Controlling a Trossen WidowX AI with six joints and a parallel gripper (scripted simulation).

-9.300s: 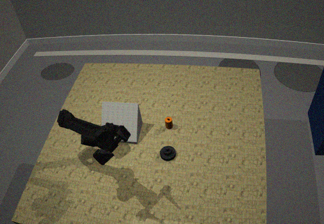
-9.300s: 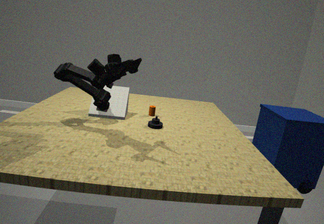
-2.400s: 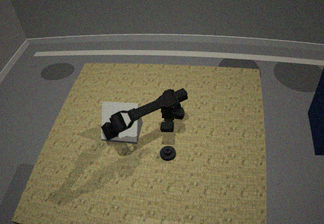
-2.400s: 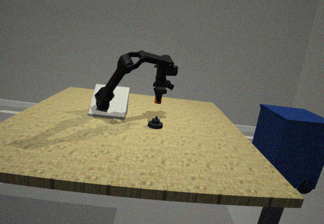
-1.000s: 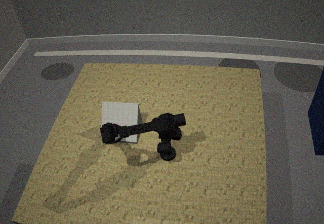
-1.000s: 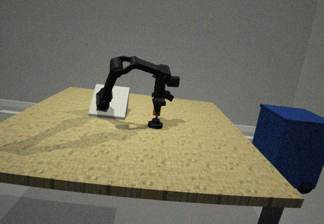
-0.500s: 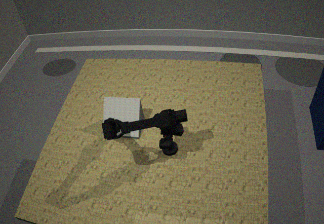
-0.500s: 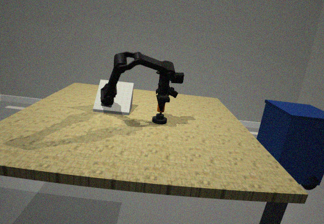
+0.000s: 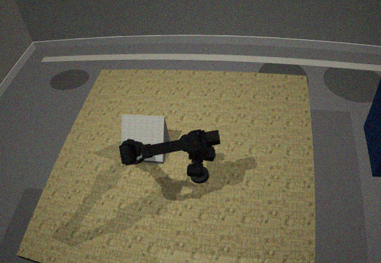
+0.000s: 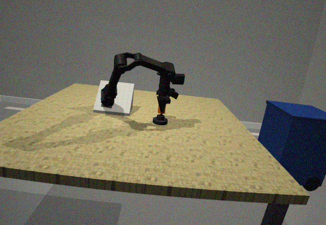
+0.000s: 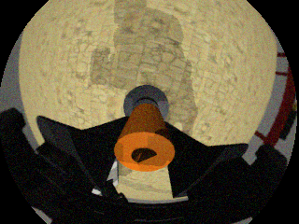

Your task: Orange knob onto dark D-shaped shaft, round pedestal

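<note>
Right now my gripper tip is 2 cm below the orange knob. From my gripper tip the other things lie so: round pedestal 4 cm below.
</note>
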